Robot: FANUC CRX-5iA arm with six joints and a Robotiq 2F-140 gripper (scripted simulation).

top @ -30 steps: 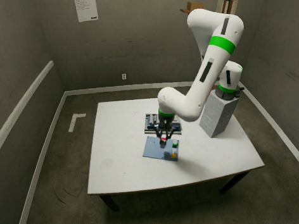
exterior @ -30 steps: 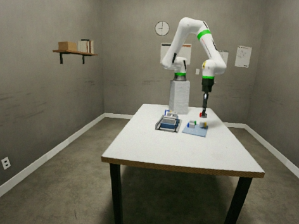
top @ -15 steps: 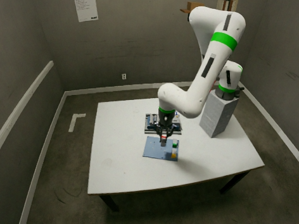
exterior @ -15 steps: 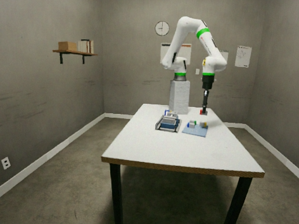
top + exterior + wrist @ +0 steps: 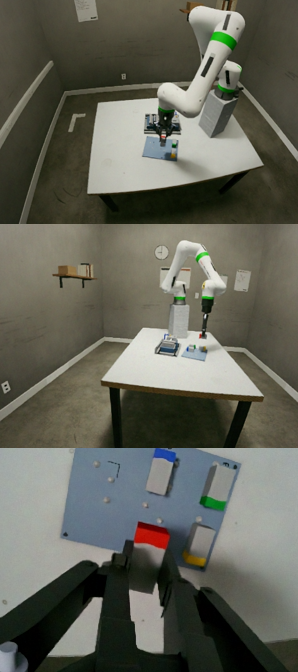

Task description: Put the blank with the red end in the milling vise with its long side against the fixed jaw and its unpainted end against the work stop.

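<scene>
Now: hand 230 mm to the left of the work stop, 110 mm above it and 10 mm short of it. Also, from my hand: yellow-ended blank 170 mm below, 80 mm behind, 30 mm to the left; red-ended blank 30 mm below; blue-ended blank 170 mm below, 80 mm to the right, 30 mm behind.
</scene>
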